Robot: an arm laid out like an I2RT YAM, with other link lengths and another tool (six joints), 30 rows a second.
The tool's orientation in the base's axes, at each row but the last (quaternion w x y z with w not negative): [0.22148 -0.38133 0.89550 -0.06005]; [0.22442 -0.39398 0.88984 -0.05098]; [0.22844 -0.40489 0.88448 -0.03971]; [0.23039 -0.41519 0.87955 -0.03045]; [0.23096 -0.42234 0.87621 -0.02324]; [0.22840 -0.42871 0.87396 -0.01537]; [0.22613 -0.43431 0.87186 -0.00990]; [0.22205 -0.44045 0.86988 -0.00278]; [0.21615 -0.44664 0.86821 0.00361]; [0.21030 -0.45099 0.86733 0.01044]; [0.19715 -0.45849 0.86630 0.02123]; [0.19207 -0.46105 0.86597 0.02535]
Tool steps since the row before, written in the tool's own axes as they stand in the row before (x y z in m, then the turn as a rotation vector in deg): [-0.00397 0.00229 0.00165 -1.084 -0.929 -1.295]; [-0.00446 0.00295 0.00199 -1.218 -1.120 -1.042]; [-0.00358 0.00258 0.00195 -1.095 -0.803 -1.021]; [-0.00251 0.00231 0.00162 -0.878 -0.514 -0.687]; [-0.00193 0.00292 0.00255 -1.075 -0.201 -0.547]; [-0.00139 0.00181 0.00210 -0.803 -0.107 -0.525]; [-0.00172 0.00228 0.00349 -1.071 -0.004 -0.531]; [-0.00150 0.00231 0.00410 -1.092 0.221 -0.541]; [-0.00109 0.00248 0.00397 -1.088 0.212 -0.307]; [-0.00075 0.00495 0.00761 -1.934 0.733 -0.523]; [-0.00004 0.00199 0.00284 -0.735 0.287 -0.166]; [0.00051 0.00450 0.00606 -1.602 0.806 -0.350]
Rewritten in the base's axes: [0.00165 0.00453 -0.00072 0.699 0.038 1.796]; [0.00150 0.00542 -0.00097 1.019 0.026 1.669]; [0.00108 0.00458 -0.00107 0.737 0.150 1.523]; [0.00042 0.00360 -0.00106 0.554 0.223 1.072]; [-0.00001 0.00372 -0.00222 0.491 0.594 0.949]; [0.00026 0.00255 -0.00175 0.287 0.451 0.804]; [0.00058 0.00335 -0.00296 0.347 0.718 0.891]; [0.00060 0.00335 -0.00358 0.181 0.870 0.863]; [0.00010 0.00313 -0.00365 0.273 0.908 0.651]; [-0.00081 0.00510 -0.00750 0.214 1.831 1.075]; [-0.00066 0.00180 -0.00289 0.085 0.708 0.377]; [-0.00202 0.00352 -0.00639 0.043 1.649 0.787]
